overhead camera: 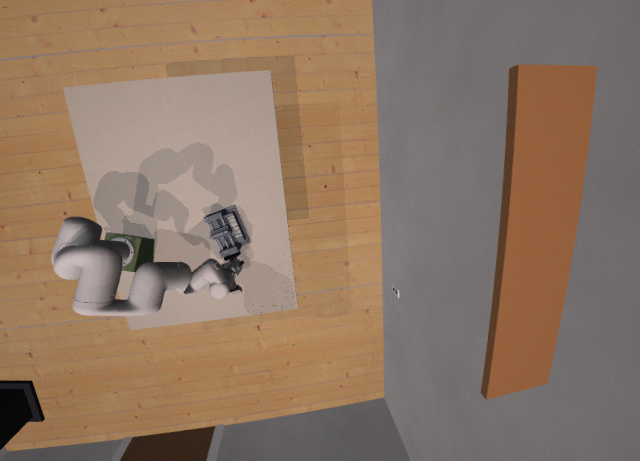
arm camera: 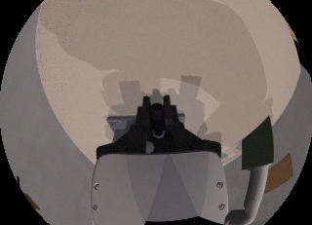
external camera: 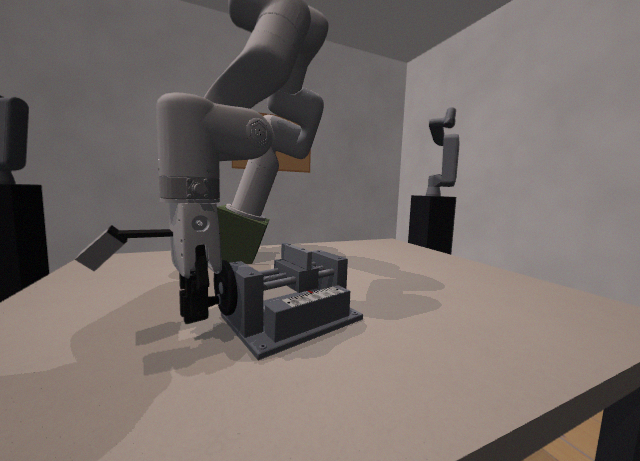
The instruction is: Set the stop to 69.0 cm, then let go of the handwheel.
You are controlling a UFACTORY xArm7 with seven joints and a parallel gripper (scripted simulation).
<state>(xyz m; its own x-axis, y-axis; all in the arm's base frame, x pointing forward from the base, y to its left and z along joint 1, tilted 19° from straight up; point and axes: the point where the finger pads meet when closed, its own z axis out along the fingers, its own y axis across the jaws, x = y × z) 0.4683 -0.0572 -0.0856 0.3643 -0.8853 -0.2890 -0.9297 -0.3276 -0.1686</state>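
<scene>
The sliding stop block lies 160 mm to the left of my hand, 40 mm above it and 30 mm behind it.
</scene>
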